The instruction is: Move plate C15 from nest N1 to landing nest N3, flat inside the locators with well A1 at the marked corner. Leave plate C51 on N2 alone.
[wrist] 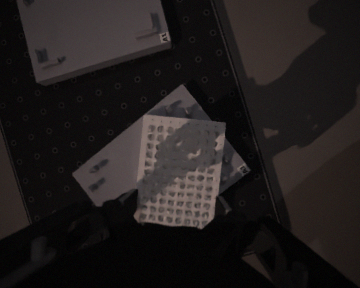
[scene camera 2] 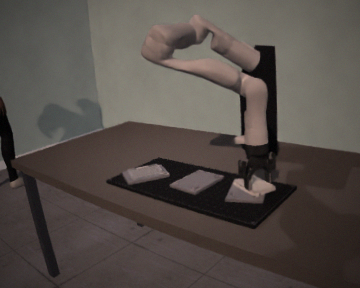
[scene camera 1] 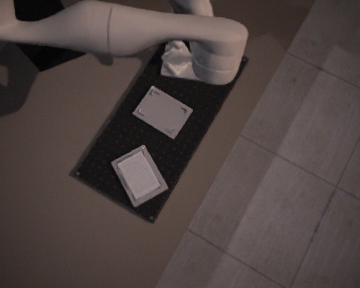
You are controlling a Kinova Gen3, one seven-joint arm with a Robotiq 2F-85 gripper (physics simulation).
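A pale well plate, by its place C15 (scene camera 1: 176, 57) (scene camera 2: 261, 185) (wrist: 181, 176), sits askew and tilted over the nest at the arm's end (scene camera 1: 186, 76) (scene camera 2: 236, 195) (wrist: 117, 162), not flat inside its locators. Its label is not readable. My gripper (scene camera 2: 259, 179) (wrist: 175, 201) is shut on that plate, one finger at each long side; the arm hides it in scene view 1. This nest's A1 mark (wrist: 244, 169) shows beyond the plate's right side. The middle nest (scene camera 1: 162, 112) (scene camera 2: 196, 182) (wrist: 100, 40) holds no plate. Plate C51 (scene camera 1: 138, 175) (scene camera 2: 146, 172) lies flat on the far nest.
The nests stand on a black perforated board (scene camera 1: 105, 155) (scene camera 2: 220, 204) (wrist: 190, 75) on a brown table (scene camera 1: 50, 215) (scene camera 2: 125, 145). The arm (scene camera 1: 150, 32) (scene camera 2: 256, 115) reaches over one end of the board. A person's leg (scene camera 2: 7, 145) shows at the left edge.
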